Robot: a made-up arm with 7 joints.
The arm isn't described. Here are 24 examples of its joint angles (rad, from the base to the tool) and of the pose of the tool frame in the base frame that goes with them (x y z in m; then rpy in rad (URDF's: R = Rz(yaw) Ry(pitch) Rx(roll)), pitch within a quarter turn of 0, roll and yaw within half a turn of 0).
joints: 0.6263 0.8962 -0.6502 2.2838 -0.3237 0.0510 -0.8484
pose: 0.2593 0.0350 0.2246 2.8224 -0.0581 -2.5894
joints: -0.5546 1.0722 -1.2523 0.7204 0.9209 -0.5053 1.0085
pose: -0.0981 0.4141 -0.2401 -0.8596 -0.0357 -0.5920
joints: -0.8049 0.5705 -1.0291 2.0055 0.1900 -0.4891 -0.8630
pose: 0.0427 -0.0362 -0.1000 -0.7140 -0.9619 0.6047
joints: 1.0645 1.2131 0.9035 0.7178 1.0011 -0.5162 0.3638
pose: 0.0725 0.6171 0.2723 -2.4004 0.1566 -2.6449
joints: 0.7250 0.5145 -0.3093 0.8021 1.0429 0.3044 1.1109
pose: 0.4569 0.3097 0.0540 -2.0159 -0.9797 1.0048
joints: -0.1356 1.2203 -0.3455 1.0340 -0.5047 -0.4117 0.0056
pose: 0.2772 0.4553 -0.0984 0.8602 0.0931 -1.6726
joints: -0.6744 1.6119 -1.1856 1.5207 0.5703 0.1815 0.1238
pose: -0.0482 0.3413 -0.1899 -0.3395 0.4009 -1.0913
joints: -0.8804 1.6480 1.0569 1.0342 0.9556 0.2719 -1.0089
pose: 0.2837 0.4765 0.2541 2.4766 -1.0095 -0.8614
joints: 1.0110 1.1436 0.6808 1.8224 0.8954 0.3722 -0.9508
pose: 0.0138 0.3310 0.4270 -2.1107 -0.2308 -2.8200
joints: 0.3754 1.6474 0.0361 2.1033 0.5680 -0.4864 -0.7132
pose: 0.2917 0.1416 0.2886 2.6955 -0.0935 -2.6864
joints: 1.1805 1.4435 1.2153 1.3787 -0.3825 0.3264 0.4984
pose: -0.1501 0.4255 0.3482 -2.7296 -0.6749 -1.8380
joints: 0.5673 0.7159 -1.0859 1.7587 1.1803 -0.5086 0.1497
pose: 0.3440 0.0088 0.0415 -2.5243 -1.0584 1.5846
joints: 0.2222 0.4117 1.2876 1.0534 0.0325 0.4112 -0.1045
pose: 0.1305 0.5443 -0.0312 -0.1846 -1.0786 1.5689
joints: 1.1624 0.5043 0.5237 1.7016 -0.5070 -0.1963 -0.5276
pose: 0.1744 0.3809 0.4038 -2.4667 -0.1549 -2.0126
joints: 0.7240 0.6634 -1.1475 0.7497 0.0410 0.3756 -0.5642
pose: 0.4372 0.2555 -0.0983 1.4673 -0.1077 -1.0881
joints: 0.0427 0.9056 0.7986 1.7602 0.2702 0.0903 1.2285
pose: 0.2280 0.3698 0.2654 1.3923 -0.7407 -1.9655
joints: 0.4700 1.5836 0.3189 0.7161 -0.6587 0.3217 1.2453
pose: 0.1784 0.5717 0.2810 0.8021 -0.1372 -0.2551
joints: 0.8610 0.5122 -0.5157 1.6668 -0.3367 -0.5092 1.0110
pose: 0.3926 0.0946 0.2413 1.2253 0.0321 -2.7781
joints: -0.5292 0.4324 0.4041 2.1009 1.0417 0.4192 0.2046
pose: 0.2569 0.2821 0.0863 -1.2729 -1.0233 1.0346
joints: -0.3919 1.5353 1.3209 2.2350 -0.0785 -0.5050 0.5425
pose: 0.1600 0.1218 0.3467 1.5489 0.8691 -2.4317
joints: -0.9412 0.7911 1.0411 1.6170 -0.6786 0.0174 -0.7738
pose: 0.1749 0.4721 0.0927 2.3203 0.2501 -0.9492
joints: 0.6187 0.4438 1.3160 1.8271 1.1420 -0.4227 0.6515
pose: 0.0342 0.4649 0.2328 -2.8413 0.4533 -2.7358
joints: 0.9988 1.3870 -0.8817 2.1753 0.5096 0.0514 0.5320
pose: 0.3055 0.0883 0.2133 1.1925 -0.5221 -2.3554
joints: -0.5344 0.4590 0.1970 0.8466 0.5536 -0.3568 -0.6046
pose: 0.0664 0.4118 -0.2520 0.9939 -0.8622 0.1742
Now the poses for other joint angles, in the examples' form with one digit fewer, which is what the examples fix.
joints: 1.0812 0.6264 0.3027 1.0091 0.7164 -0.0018 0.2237
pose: 0.356 0.447 0.293 -2.621 -0.661 2.846
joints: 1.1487 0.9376 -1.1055 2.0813 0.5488 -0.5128 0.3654
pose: 0.293 0.001 0.222 1.801 -0.463 2.905
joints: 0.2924 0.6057 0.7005 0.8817 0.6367 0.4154 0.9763
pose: 0.262 0.511 0.013 -1.721 -0.955 1.553
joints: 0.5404 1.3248 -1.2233 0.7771 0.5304 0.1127 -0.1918
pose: 0.306 0.496 -0.061 1.134 -0.076 -0.673
